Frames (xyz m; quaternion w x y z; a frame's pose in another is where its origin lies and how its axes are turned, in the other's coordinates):
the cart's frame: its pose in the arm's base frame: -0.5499 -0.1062 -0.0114 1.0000 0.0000 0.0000 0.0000
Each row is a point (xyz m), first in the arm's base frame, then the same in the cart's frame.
Working: the arm's base frame: its pose in the cart's frame: 0.5499 0.1062 0.0114 1.0000 0.0000 0.0000 0.0000

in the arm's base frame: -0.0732 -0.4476 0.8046
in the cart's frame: 0.4767 -0.3414 0.8160
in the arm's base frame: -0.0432 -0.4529 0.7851
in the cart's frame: 0.5067 -0.3467 0.7965
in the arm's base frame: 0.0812 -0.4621 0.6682
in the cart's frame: 0.6311 -0.3559 0.6796
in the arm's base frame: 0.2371 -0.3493 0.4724
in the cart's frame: 0.7870 -0.2431 0.4838
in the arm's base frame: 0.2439 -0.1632 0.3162
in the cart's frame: 0.7938 -0.0570 0.3276
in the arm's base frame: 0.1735 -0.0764 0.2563
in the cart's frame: 0.7234 0.0298 0.2677
